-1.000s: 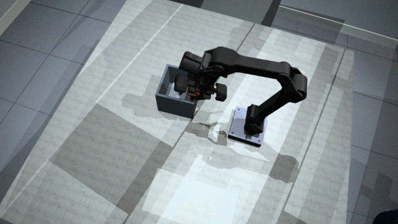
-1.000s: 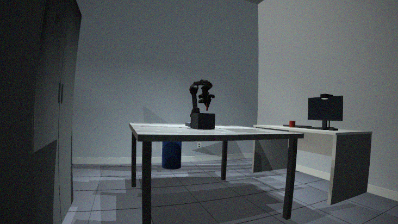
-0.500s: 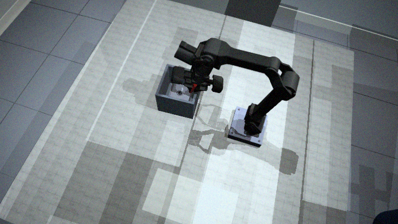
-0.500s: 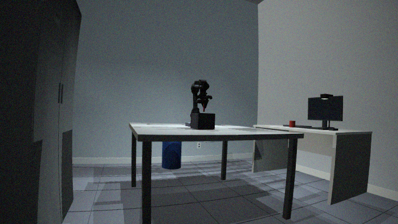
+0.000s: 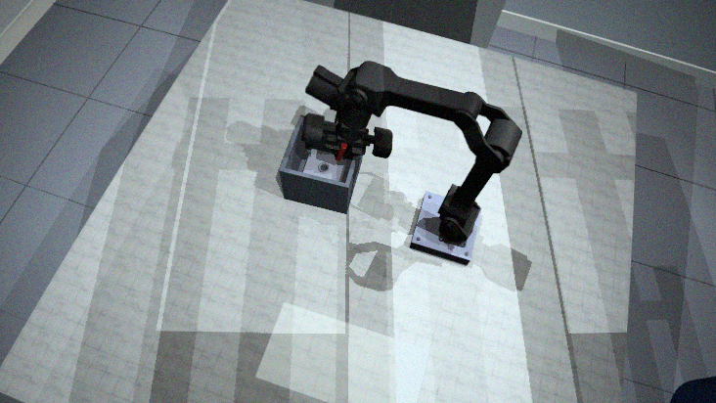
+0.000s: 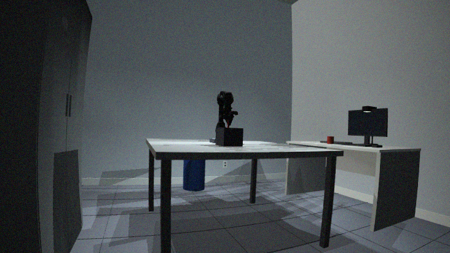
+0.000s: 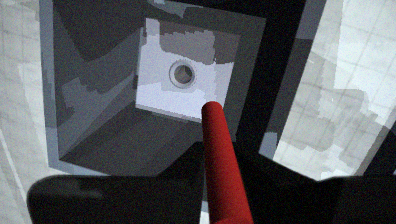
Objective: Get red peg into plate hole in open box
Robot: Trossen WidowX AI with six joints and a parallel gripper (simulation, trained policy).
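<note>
Now: gripper tip 4 cm short of the light plate, 2 cm to the left of it and 11 cm above it. Also, from my gripper tip: red peg: 1 cm to the right, 1 cm above.
</note>
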